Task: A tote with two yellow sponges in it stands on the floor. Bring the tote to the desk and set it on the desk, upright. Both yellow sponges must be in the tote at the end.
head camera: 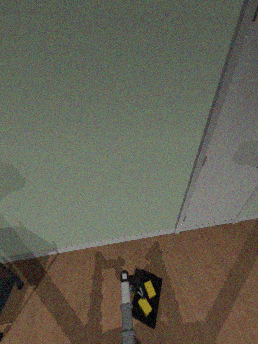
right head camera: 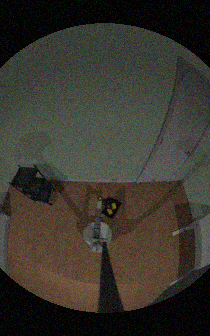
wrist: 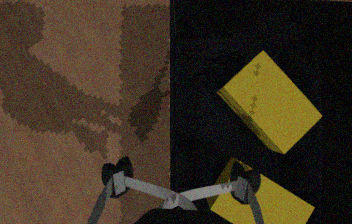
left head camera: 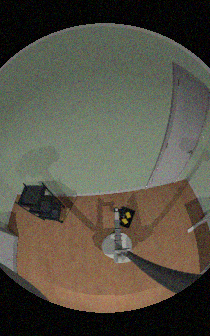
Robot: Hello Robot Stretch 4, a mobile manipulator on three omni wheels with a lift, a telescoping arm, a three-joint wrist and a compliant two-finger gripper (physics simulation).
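The black tote stands upright on the floor. Two yellow sponges lie in it: one sponge farther up in the wrist view, the other sponge below it, partly covered by the right finger. My gripper is open above the tote's left side in the wrist view. The left fingertip is over the floor outside the tote, the right one over its inside, with the tote's left edge between them. The height gap is hard to judge. I cannot clearly identify the desk.
A dark two-level stand is at the left near the wall. A pale door is in the wall to the right. White-edged furniture shows at the far right. The wall rises beyond the tote.
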